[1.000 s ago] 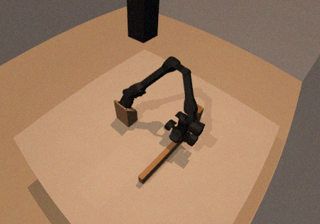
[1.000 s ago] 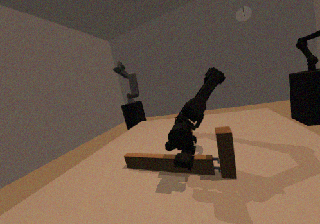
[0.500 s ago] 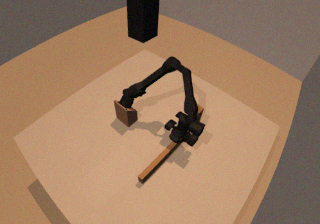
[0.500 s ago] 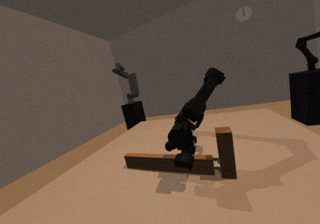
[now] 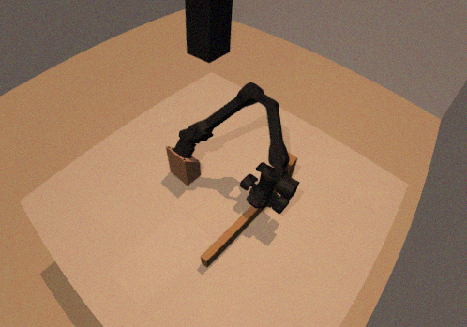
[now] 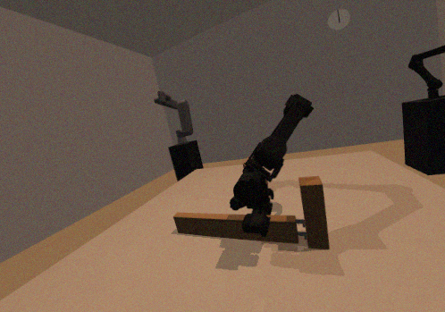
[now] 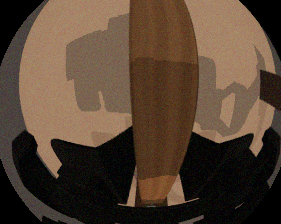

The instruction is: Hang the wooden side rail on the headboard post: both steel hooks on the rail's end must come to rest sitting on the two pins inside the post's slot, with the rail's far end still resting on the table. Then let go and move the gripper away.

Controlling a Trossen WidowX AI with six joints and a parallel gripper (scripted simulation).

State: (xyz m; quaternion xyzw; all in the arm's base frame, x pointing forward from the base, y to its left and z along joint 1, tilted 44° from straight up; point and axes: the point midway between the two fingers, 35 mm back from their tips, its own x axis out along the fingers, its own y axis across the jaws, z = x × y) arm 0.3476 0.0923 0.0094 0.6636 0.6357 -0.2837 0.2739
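My gripper tip is 14 cm to the right of the headboard post and 6 cm below it.
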